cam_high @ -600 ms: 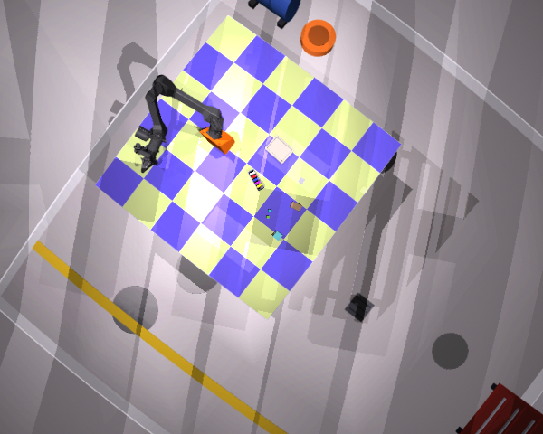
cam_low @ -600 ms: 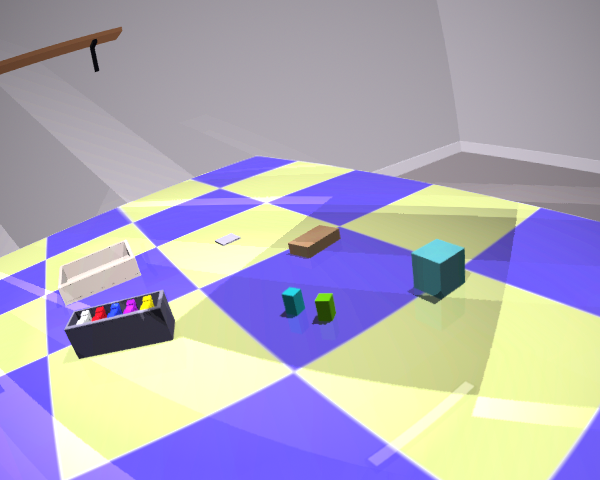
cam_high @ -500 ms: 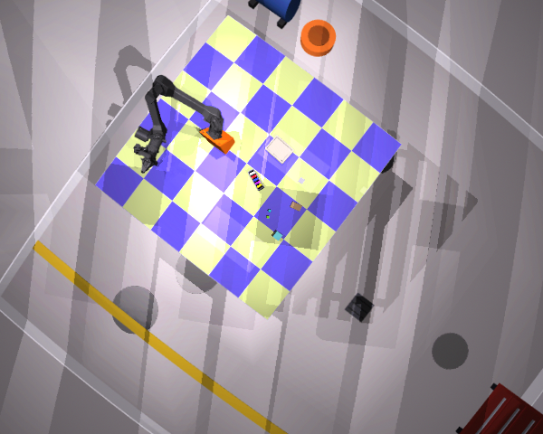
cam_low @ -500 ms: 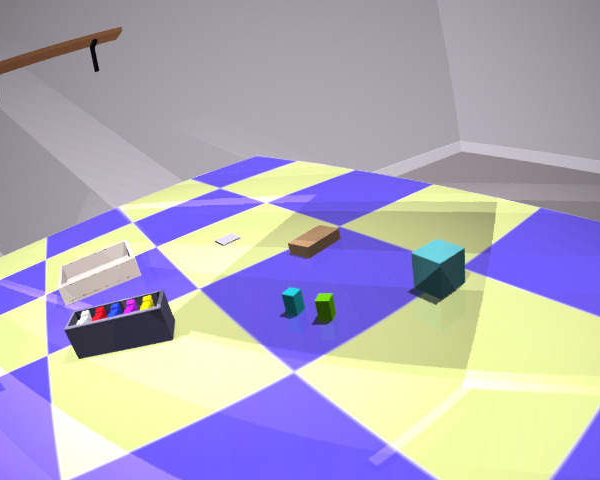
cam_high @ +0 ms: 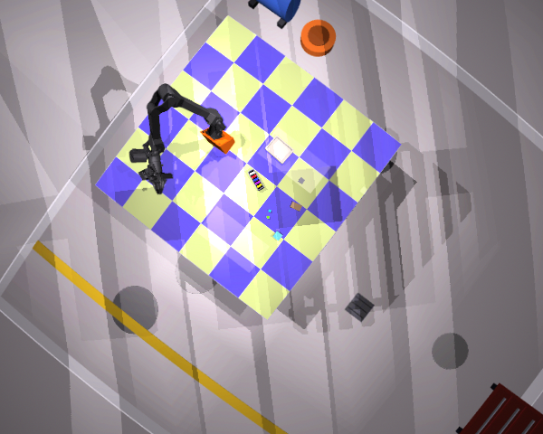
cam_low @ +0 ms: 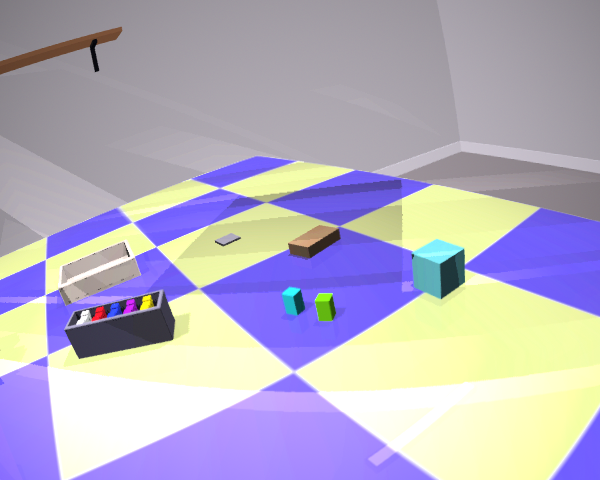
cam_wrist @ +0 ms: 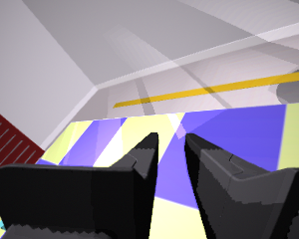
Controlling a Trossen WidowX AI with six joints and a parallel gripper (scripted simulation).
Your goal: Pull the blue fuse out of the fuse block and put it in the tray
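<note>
My gripper tip is now 390 mm to the right of the blue fuse, 270 mm short of it and 170 mm above it. From my gripper tip the other things lie so: white fuse (410 mm to the left, 230 mm ahead, 170 mm below); then purple fuse (390 mm to the left, 290 mm ahead, 170 mm below); then red fuse (400 mm to the left, 250 mm ahead, 170 mm below).
</note>
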